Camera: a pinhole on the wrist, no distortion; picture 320 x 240 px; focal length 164.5 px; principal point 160.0 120.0 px. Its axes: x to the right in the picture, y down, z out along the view. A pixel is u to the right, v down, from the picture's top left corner.
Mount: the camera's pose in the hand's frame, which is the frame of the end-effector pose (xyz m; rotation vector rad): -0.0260 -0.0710 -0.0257 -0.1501 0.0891 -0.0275
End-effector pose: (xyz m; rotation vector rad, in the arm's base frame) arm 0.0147 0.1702 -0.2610 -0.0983 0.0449 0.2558
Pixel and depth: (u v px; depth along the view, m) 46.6 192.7 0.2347
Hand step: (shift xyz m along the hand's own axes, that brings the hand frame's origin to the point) -0.1637 0.0718 0.2038
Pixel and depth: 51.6 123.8 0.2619
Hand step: -0.1740 -0.0204 0.2463
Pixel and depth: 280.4 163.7 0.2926
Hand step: 0.2154 0.0419 0.2322
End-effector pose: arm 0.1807 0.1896 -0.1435 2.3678 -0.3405 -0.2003
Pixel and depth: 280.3 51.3 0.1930
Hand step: 0.1304 -0.1269 0.1643
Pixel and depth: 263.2 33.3 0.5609
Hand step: 0.3691 -0.2921 0.5407
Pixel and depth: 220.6 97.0 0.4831
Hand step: 0.1936 -0.0723 0.4448
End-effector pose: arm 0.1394 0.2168 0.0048 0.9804 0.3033 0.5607
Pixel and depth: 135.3 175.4 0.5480
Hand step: -0.0544 0.1954 0.4933
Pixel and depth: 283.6 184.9 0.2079
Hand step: 0.1501 0.0355 0.1532
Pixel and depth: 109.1 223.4 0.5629
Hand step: -0.1410 0.3680 0.4905
